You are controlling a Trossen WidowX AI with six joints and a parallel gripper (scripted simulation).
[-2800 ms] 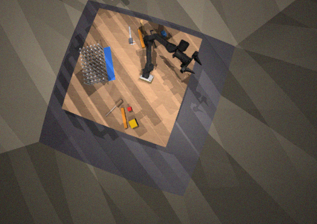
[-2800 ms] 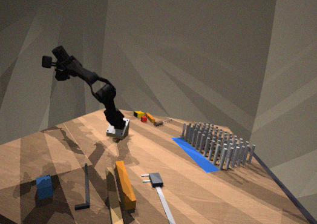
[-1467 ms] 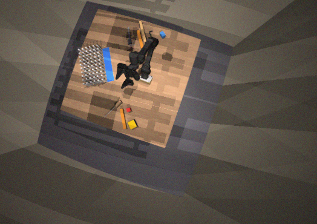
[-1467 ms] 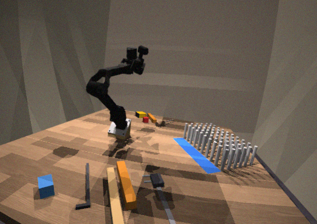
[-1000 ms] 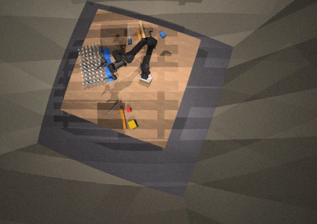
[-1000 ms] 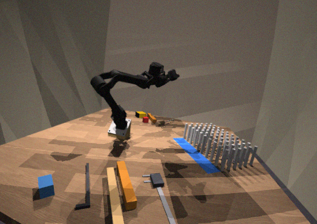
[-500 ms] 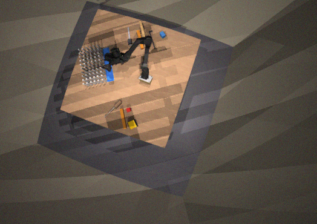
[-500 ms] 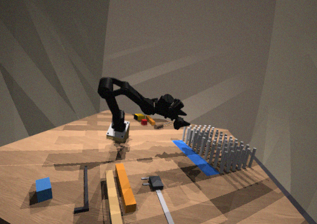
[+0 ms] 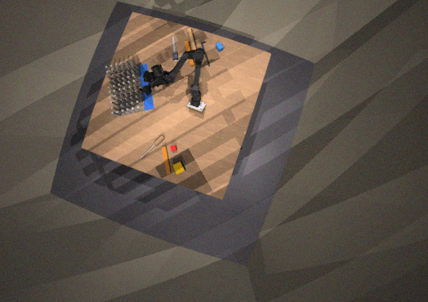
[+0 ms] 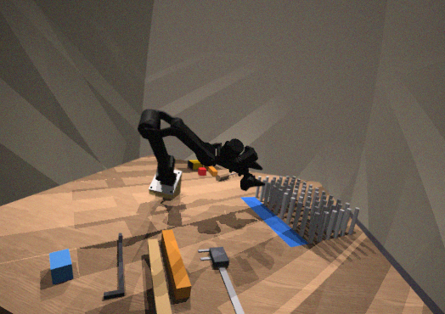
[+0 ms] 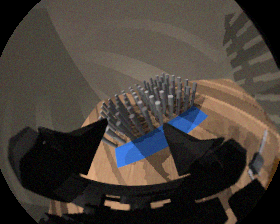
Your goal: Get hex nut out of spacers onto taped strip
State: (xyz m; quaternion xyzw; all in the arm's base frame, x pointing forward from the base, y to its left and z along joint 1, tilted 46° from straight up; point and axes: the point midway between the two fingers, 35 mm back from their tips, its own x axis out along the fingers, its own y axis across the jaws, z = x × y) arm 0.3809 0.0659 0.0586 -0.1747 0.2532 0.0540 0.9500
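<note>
My gripper tip is now 180 mm past the tan-handled hook tool, 440 mm to the right of it and 140 mm above it. From my gripper tip the other things lie so: yellow block 450 mm behind, 490 mm to the left, 140 mm below; then red cube 360 mm behind, 360 mm to the left, 140 mm below; then blue taped strip 50 mm ahead, 30 mm to the right, 160 mm below.
</note>
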